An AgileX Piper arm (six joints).
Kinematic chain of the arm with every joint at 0, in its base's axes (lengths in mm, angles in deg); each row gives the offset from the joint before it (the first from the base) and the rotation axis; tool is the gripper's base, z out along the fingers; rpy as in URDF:
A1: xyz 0 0 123 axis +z
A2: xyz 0 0 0 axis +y
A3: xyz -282.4 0 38.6 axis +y
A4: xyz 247.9 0 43.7 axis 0.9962 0 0.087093
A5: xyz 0 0 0 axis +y
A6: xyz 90.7 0 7.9 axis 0.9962 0 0.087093
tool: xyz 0 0 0 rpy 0 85 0
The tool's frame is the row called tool.
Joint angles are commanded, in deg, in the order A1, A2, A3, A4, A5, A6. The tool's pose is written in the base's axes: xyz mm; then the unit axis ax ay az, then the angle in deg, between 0 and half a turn. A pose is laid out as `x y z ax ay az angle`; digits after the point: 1 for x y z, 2 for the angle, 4 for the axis.
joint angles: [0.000 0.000 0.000 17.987 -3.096 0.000]
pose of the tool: 55.7 -1.5 217.8 0.1632 0.9721 0.1687 83.51
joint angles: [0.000 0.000 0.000 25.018 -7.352 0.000]
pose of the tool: 54.5 -4.9 223.7 0.2407 0.9427 0.2310 80.97
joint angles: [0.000 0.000 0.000 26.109 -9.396 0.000]
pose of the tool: 53.8 -6.5 226.4 0.2596 0.9353 0.2404 79.34
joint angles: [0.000 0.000 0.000 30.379 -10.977 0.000]
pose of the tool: 53.2 -8.8 228.0 0.3055 0.9116 0.2751 79.18
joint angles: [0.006 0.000 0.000 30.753 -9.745 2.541]
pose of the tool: 53.7 -7.9 226.3 0.3199 0.8980 0.3020 81.17
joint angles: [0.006 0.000 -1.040 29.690 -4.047 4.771]
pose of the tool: 54.4 -3.2 224.9 0.2992 0.9004 0.3159 85.79
